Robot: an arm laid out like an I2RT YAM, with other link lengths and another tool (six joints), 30 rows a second.
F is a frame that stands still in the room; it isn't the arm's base.
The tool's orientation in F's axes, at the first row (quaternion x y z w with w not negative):
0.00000, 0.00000, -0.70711, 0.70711
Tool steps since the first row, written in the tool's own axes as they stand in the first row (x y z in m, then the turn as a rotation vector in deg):
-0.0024, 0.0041, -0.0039, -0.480, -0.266, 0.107
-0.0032, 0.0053, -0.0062, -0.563, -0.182, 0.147
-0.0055, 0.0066, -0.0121, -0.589, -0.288, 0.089
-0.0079, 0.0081, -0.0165, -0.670, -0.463, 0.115
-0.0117, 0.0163, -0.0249, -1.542, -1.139, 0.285
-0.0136, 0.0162, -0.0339, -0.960, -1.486, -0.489
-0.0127, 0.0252, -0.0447, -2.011, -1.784, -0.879
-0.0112, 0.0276, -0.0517, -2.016, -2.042, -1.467
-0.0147, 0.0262, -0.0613, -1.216, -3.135, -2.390
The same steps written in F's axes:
0.0041, 0.0024, -0.0039, -0.266, 0.480, 0.107
0.0053, 0.0032, -0.0062, -0.182, 0.563, 0.147
0.0066, 0.0055, -0.0121, -0.288, 0.589, 0.089
0.0081, 0.0079, -0.0165, -0.463, 0.670, 0.115
0.0163, 0.0117, -0.0249, -1.139, 1.542, 0.285
0.0162, 0.0136, -0.0339, -1.486, 0.960, -0.489
0.0252, 0.0127, -0.0447, -1.784, 2.011, -0.879
0.0276, 0.0112, -0.0517, -2.042, 2.016, -1.467
0.0262, 0.0147, -0.0613, -3.135, 1.216, -2.390

